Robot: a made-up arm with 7 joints.
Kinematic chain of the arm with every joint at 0, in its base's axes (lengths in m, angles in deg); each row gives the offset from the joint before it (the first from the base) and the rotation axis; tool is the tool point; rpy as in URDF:
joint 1: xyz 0 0 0.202 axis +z
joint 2: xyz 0 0 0 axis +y
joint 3: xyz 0 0 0.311 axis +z
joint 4: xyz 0.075 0 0 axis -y
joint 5: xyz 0.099 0 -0.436 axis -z
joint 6: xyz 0 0 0 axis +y
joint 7: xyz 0.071 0 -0.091 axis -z
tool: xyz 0 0 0 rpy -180 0 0
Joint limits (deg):
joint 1: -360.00..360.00
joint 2: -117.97..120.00
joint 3: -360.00..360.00
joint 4: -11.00..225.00
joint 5: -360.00..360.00
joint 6: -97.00..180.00
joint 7: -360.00..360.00
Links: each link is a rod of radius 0.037 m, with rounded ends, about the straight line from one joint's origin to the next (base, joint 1, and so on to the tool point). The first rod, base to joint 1, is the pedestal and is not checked.
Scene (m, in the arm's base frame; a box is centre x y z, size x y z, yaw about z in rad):
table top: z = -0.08
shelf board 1: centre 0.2 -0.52 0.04 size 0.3 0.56 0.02 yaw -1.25
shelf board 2: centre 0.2 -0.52 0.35 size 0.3 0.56 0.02 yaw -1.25
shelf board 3: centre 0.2 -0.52 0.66 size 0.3 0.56 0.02 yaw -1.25
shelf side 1: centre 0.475 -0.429 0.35 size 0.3 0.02 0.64 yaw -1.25
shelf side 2: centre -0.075 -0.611 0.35 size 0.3 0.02 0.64 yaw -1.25
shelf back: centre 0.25 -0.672 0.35 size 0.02 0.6 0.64 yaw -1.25
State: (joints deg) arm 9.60 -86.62 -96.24 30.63 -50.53 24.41 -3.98
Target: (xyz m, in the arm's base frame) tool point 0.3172 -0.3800 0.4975
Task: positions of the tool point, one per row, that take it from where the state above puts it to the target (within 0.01 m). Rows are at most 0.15 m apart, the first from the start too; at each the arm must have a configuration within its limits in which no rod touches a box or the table.
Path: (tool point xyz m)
1: 0.1350 -0.3854 0.1634
2: 0.1115 -0.3361 0.1613
3: 0.1038 -0.2869 0.1623
4: 0.1112 -0.2421 0.1674
5: 0.1306 -0.2644 0.1954
6: 0.1645 -0.2790 0.2471
7: 0.2061 -0.2747 0.3186
8: 0.2421 -0.2468 0.4045
9: 0.2571 -0.1994 0.4975
10: 0.2911 -0.2911 0.5013
11: 0.3172 -0.3799 0.4975

